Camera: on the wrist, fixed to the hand. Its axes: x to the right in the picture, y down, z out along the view.
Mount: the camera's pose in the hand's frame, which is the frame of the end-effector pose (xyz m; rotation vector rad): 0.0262 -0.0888 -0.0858 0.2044 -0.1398 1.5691
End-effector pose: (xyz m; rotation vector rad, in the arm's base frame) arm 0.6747 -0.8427 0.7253 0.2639 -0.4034 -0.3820
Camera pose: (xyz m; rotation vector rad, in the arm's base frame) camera 0.7064 -0.9181 0.6292 0.0580 -0.6660 1.1900
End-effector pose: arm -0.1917 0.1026 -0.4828 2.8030 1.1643 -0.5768
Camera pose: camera -0.2089 0.1998 -0.4042 2.6512 -1.1709 -0.6064
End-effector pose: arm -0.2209 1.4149 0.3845 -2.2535 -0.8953 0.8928
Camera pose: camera -0.1761 1.4694 0.4892 -2.4156 1.1532 1.5870
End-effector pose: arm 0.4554 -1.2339 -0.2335 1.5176 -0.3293 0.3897
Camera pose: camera 0.5155 -1.1483 -0.3041 1.1923 -1.6261 1.5553
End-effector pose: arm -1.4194 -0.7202 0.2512 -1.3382 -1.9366 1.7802
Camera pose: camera -1.4195 -0.6304 0.3399 1.8858 0.2339 -1.4877
